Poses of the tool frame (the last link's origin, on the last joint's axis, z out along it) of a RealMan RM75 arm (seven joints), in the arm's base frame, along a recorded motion.
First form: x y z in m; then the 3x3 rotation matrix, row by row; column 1 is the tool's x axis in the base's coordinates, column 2 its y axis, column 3 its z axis. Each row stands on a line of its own.
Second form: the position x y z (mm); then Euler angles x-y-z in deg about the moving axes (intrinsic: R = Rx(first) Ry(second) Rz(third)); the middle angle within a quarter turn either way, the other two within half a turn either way. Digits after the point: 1 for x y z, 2 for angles.
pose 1, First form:
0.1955, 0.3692, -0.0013
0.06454, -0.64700, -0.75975
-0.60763, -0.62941, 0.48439
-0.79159, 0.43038, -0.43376
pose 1, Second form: 195.5, 369.2, -1.3, -131.84, -49.44, 84.30
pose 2, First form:
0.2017, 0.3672, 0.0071
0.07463, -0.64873, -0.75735
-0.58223, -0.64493, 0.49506
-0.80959, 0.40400, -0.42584
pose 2, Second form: 201.7, 367.2, 7.1, -130.70, -49.23, 83.44
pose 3, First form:
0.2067, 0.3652, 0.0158
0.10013, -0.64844, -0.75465
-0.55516, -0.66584, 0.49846
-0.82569, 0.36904, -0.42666
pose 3, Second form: 206.7, 365.2, 15.8, -130.56, -48.99, 81.22
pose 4, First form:
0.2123, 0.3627, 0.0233
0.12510, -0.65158, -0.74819
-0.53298, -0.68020, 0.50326
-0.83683, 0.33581, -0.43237
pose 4, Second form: 212.3, 362.7, 23.3, -130.67, -48.43, 79.13
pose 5, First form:
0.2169, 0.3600, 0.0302
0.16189, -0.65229, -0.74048
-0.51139, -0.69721, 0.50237
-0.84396, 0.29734, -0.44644
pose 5, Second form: 216.9, 360.0, 30.2, -131.63, -47.77, 76.06
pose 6, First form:
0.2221, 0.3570, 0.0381
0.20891, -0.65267, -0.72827
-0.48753, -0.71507, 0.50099
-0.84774, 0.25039, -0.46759
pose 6, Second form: 222.1, 357.0, 38.1, -133.02, -46.74, 72.25
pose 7, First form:
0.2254, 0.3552, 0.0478
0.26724, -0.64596, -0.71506
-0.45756, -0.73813, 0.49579
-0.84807, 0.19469, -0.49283
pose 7, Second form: 225.4, 355.2, 47.8, -134.83, -45.65, 67.52
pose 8, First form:
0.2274, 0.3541, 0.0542
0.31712, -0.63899, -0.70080
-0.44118, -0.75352, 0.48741
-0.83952, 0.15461, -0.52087
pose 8, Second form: 227.4, 354.1, 54.2, -136.90, -44.49, 63.61
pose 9, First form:
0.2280, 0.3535, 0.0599
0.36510, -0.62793, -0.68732
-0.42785, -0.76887, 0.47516
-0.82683, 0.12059, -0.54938
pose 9, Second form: 228.0, 353.5, 59.9, -139.14, -43.42, 59.82
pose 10, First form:
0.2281, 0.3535, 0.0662
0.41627, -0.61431, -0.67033
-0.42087, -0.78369, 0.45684
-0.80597, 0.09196, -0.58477
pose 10, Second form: 228.1, 353.5, 66.2, -142.00, -42.09, 55.88
